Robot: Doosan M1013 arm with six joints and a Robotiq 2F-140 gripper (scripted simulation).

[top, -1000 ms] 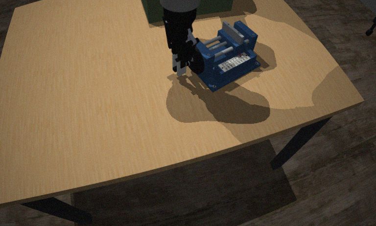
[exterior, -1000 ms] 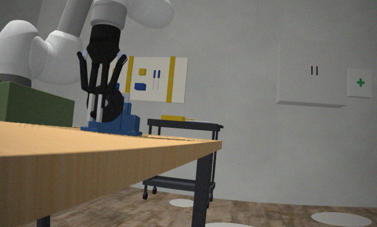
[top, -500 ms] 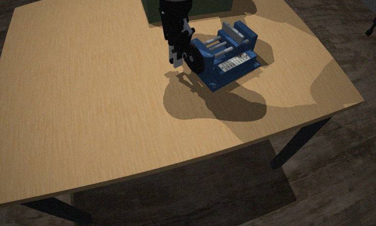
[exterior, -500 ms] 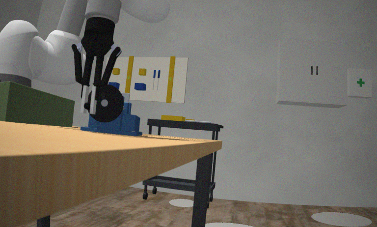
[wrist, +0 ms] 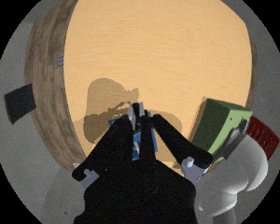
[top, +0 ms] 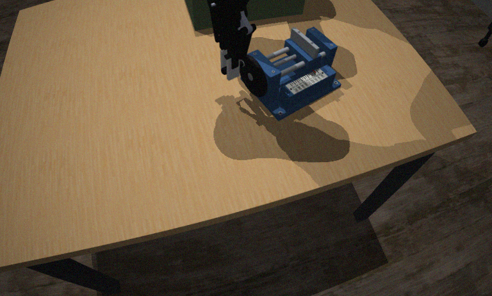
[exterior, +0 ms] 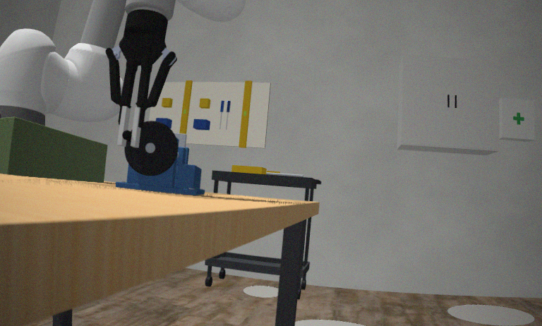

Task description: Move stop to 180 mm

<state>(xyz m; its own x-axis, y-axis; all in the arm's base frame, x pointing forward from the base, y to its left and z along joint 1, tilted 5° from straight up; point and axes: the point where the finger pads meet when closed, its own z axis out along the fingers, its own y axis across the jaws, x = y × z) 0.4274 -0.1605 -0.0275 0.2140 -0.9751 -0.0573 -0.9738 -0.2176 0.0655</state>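
Right now my hand is 2 cm to the right of the handwheel and 2 cm above it. The rest, counted from my hand: stop plate (1 cm ahead, 18 cm to the left, 1 cm below).
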